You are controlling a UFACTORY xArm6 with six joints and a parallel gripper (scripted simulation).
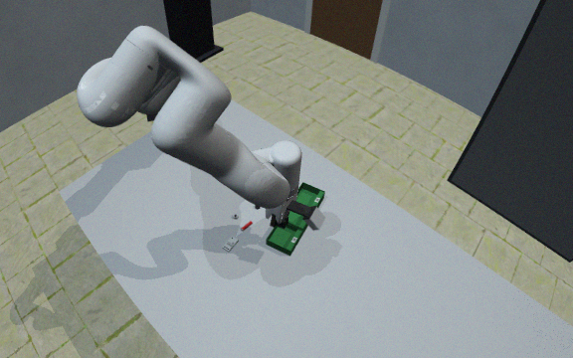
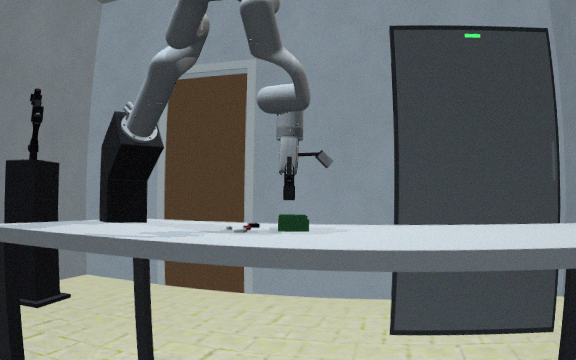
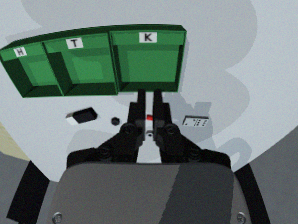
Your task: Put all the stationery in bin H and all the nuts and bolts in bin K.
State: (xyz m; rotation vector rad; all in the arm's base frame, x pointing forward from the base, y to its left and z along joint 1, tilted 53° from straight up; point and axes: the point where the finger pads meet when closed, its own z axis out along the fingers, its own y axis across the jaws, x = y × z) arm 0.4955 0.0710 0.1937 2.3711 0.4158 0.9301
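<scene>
The green three-compartment bin is 9 cm to the left of my hand and 9 cm below it. Round my hand: black nut 13 cm behind, 10 cm below, 5 cm to the left; then red stick 11 cm behind, 10 cm below, 3 cm to the right; then white domino 11 cm to the right, 11 cm behind, 10 cm below.
</scene>
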